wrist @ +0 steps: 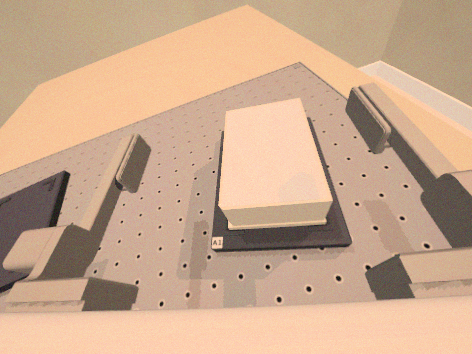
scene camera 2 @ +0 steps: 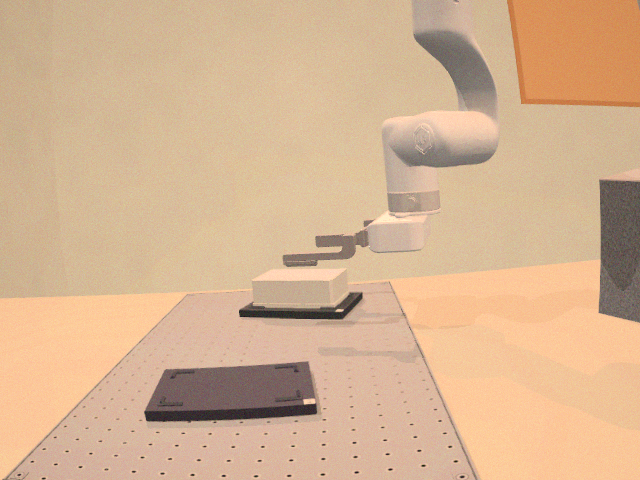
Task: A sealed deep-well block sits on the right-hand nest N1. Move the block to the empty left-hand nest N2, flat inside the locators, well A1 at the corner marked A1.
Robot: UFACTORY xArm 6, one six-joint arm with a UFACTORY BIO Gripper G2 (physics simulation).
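Places are measured from the arm's base along level axes (x left, y ahead, z down), in centimetres.
Pixels of known places: end effector, tool point: (wrist: 238,142) (scene camera 2: 316,249).
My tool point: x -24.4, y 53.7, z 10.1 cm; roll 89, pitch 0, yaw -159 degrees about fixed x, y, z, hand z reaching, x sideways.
Note:
For each thing: its top centre in the pictures, then the offset to it from my tool point. "pt": a spot on its surface instead. Level surfaces: height alone.
- pale sealed block, middle of its top: (wrist: 265,144) (scene camera 2: 299,274) dx -3.0, dy +2.5, dz +4.1 cm
- right-hand nest N1, middle of its top: (wrist: 269,169) (scene camera 2: 301,299) dx -3.0, dy +2.5, dz +8.0 cm
- A1 label, surface spot: (wrist: 217,243) (scene camera 2: 340,310) pt dx +5.1, dy -2.2, dz +8.2 cm
- left-hand nest N2, middle of its top: (scene camera 2: 230,383) (wrist: 8,228) dx +30.8, dy +12.4, dz +8.0 cm
- white mark, middle of its top: (scene camera 2: 309,401) dx +36.5, dy +5.1, dz +8.2 cm
- grey perforated board, its level: dz +9.4 cm
The pale sealed block (scene camera 2: 299,288) (wrist: 272,155) sits on the right-hand nest N1 (scene camera 2: 289,313) (wrist: 285,241), inside its dark rim. An A1 label (wrist: 217,243) (scene camera 2: 339,310) marks one corner of N1. The left-hand nest N2 (scene camera 2: 232,390) (wrist: 32,212) is dark, flat and empty, with corner locators and a white mark (scene camera 2: 308,401) at its near right corner. My gripper (scene camera 2: 316,250) (wrist: 251,141) is open and empty. Its fingers are above the block's top in the scene view, and spread wide to either side of the block in the wrist view. Block wells are hidden.
Both nests stand on a grey perforated board (scene camera 2: 268,341) (wrist: 170,210). A dark grey box (scene camera 2: 620,242) stands at the far right, and an orange panel (scene camera 2: 578,51) hangs above it. A white-edged tray (wrist: 425,95) lies beyond the board at the right of the wrist view.

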